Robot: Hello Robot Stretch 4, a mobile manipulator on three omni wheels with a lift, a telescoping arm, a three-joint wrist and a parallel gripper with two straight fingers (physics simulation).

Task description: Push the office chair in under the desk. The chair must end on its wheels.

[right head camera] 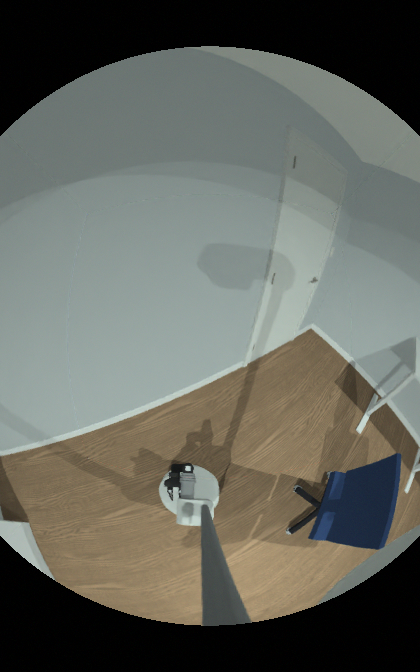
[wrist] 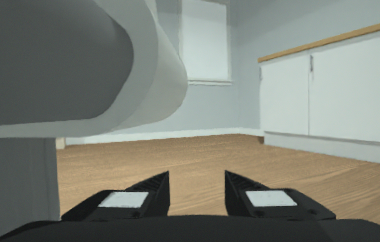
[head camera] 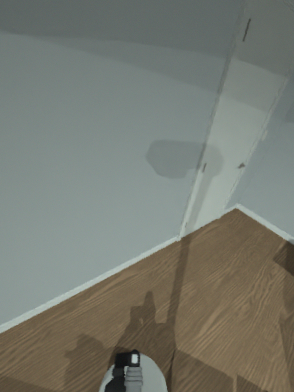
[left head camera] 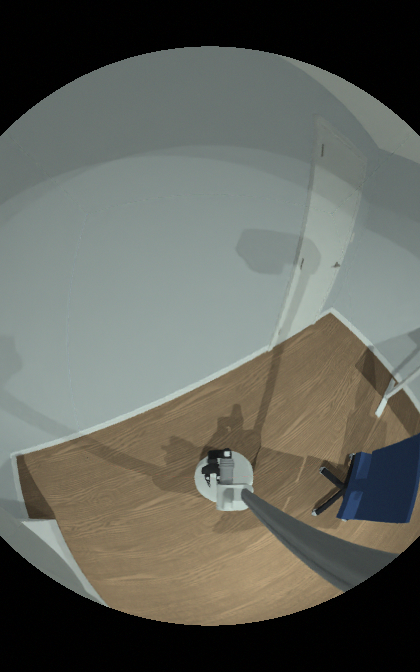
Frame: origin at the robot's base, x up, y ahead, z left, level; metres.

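Seen in the pictures: gripper, fingertip midpoint: point(wrist: 197, 187).
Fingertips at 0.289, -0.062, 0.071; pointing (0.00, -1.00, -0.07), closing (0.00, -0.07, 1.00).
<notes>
A point is followed by its place in that frame, as x, y, z.
The blue office chair point(left head camera: 385, 482) point(right head camera: 360, 502) stands at the lower right of the left and right head camera views, to the right of my base. Its broad blue back shows, with black legs of its wheeled base on the floor; most of the seat is hidden. It looks upright. The white desk point(left head camera: 382, 405) point(right head camera: 367, 415) shows in part at the right edge, its legs beyond the chair; the gap between them is hard to tell. Neither shows in the head camera or wrist views. My gripper point(wrist: 197, 187) @(0.289, -0.062, 0.071) is open and empty, folded in over my base, away from the chair.
A white door point(head camera: 230, 140) @(1.208, 1.398, -0.773) point(left head camera: 327, 215) point(right head camera: 305, 225) stands near the room's corner, in the long grey wall point(head camera: 100, 150) @(1.263, 0.824, 0.219) ahead. A white cabinet point(wrist: 285, 95) @(0.472, -2.132, 0.756) with a wooden top stands at the right of the wrist view, near a window point(wrist: 205, 40) @(1.389, -3.430, -0.010).
</notes>
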